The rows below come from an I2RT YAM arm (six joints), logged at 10 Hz.
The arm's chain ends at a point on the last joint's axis. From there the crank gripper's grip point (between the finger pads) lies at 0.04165 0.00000 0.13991 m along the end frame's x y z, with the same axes.
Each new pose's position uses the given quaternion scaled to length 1; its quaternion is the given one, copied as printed.
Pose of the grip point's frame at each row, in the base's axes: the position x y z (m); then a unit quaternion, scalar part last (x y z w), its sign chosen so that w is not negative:
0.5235 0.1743 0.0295 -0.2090 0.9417 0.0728 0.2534
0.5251 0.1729 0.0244 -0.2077 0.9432 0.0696 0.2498
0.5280 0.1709 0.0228 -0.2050 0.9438 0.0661 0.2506
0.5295 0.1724 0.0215 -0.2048 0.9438 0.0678 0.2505
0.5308 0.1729 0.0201 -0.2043 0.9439 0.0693 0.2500
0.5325 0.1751 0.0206 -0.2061 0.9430 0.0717 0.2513
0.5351 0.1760 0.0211 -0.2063 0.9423 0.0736 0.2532
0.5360 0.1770 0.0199 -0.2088 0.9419 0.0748 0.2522
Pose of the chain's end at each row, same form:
0.4936 0.1552 0.1711 -0.2090 0.9417 0.0728 0.2534
0.4961 0.1549 0.1663 -0.2077 0.9432 0.0696 0.2498
0.4985 0.1538 0.1647 -0.2050 0.9438 0.0661 0.2506
0.5002 0.1548 0.1634 -0.2048 0.9438 0.0678 0.2505
0.5017 0.1549 0.1620 -0.2043 0.9439 0.0693 0.2500
0.5032 0.1564 0.1624 -0.2061 0.9430 0.0717 0.2513
0.5054 0.1566 0.1627 -0.2063 0.9423 0.0736 0.2532
0.5066 0.1574 0.1615 -0.2088 0.9419 0.0748 0.2522

